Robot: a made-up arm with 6 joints.
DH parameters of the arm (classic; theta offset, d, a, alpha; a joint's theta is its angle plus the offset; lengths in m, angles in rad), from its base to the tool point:
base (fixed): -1.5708 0.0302 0 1.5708
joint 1: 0 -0.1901 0.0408 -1.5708
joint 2: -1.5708 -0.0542 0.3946 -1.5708
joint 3: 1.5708 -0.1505 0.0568 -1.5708
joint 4: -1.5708 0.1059 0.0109 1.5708
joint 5: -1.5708 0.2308 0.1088 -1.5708
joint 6: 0 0.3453 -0.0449 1.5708
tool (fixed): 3.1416 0.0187 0 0
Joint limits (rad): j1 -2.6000..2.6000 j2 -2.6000..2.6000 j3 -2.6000..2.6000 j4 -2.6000..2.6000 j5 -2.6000..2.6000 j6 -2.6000..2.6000
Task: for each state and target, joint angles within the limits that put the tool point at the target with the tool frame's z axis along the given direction. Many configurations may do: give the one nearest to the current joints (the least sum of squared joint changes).
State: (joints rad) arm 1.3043 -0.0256 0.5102 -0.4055 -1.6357 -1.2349
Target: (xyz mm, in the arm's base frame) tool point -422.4 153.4 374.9 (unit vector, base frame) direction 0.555 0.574 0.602
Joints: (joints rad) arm 1.9411 0.8450 0.3071 0.0758 -1.6833 -1.1219
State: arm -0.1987 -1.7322 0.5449 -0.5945 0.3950 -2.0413
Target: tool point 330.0 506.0 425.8 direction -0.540 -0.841 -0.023
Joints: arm -0.3279 -1.6600 1.0456 -0.9504 0.3371 -2.3947
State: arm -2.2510 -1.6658 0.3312 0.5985 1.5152 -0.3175
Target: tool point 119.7 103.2 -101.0 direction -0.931 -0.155 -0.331
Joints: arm -1.7020 -1.2119 0.2964 1.4957 1.4091 -0.1276
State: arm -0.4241 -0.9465 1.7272 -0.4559 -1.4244 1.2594
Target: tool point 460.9 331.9 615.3 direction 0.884 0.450 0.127
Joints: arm -1.2344 -1.6954 1.0783 -0.6343 -0.8533 0.9005
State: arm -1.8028 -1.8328 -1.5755 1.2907 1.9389 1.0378
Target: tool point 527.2 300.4 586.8 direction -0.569 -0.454 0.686
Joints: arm -1.7557 -2.4645 -2.0107 0.8420 1.2193 0.9314
